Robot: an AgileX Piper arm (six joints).
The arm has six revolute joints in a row. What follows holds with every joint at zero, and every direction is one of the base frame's.
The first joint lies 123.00 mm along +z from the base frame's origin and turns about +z.
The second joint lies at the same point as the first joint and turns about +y.
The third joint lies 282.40 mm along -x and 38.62 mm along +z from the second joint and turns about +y.
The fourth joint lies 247.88 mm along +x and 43.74 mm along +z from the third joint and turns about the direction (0.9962, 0, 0.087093).
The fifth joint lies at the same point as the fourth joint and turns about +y.
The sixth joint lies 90.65 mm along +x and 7.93 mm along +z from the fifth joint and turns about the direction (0.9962, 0, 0.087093).
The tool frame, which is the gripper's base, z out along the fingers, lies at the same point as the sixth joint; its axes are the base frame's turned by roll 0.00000, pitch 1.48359 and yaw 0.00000 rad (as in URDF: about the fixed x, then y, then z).
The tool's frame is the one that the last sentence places.
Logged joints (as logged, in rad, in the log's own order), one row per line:
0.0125, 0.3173, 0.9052, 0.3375, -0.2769, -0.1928
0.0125, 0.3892, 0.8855, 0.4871, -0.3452, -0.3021
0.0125, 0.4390, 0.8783, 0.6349, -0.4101, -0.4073
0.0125, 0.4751, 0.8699, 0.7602, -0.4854, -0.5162
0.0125, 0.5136, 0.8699, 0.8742, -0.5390, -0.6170
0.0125, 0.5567, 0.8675, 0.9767, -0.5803, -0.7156
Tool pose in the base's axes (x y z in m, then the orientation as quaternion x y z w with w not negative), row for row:
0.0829, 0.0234, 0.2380, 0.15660, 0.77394, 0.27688, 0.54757
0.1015, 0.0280, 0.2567, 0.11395, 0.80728, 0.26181, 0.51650
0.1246, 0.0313, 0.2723, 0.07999, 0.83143, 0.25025, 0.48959
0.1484, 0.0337, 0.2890, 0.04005, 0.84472, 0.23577, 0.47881
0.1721, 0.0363, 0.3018, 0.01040, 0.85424, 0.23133, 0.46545
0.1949, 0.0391, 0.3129, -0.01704, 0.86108, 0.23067, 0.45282
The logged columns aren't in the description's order. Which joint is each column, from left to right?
Columns, left to right: joint 1, joint 5, joint 4, joint 2, joint 6, joint 3.
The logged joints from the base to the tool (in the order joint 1, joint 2, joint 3, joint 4, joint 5, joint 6), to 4 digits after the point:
0.0125, 0.3375, -0.1928, 0.9052, 0.3173, -0.2769
0.0125, 0.4871, -0.3021, 0.8855, 0.3892, -0.3452
0.0125, 0.6349, -0.4073, 0.8783, 0.4390, -0.4101
0.0125, 0.7602, -0.5162, 0.8699, 0.4751, -0.4854
0.0125, 0.8742, -0.6170, 0.8699, 0.5136, -0.5390
0.0125, 0.9767, -0.7156, 0.8675, 0.5567, -0.5803

